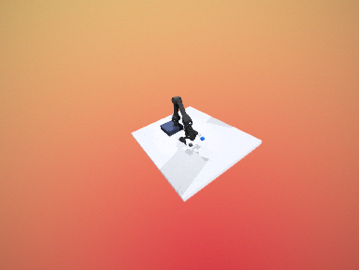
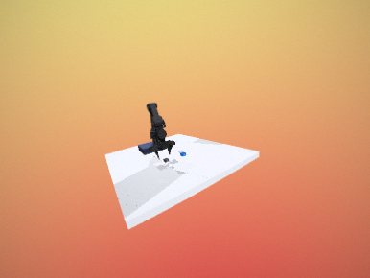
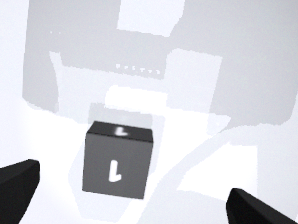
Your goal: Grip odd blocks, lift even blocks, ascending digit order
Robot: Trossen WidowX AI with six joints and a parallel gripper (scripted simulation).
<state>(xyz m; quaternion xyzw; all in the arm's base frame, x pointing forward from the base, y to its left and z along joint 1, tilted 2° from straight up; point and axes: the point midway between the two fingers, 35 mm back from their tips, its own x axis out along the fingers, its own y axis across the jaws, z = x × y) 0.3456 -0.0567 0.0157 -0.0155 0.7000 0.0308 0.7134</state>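
My gripper tip is now 30 mm above the dark block and 10 mm to the right of it. From my gripper tip the other things lie so: blue block (150 mm to the left, 30 mm below); then white block (170 mm to the left, 90 mm behind, 30 mm below).
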